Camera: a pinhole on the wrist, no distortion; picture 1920 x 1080 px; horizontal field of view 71.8 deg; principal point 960.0 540.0 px. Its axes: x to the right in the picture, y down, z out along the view. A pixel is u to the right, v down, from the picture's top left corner.
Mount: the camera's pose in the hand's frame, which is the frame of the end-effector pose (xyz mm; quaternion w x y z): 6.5 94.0 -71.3 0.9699 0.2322 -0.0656 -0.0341
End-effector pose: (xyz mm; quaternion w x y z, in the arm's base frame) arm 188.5 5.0 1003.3 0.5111 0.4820 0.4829 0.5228
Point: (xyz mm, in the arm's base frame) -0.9 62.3 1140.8
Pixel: behind the camera
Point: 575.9 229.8 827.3
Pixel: 1725 395
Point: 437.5 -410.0 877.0
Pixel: outside the picture
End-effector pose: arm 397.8 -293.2 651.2 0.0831 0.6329 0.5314 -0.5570
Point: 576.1 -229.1 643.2
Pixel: behind the camera
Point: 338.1 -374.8 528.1
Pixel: 1510 923
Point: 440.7 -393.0 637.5
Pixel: 448 994
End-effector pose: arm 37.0 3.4 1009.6 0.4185 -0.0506 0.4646 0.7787
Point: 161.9 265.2 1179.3
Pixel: 1117 781
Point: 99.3 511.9 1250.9
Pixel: 1488 1039
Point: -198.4 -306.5 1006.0
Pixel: behind the camera
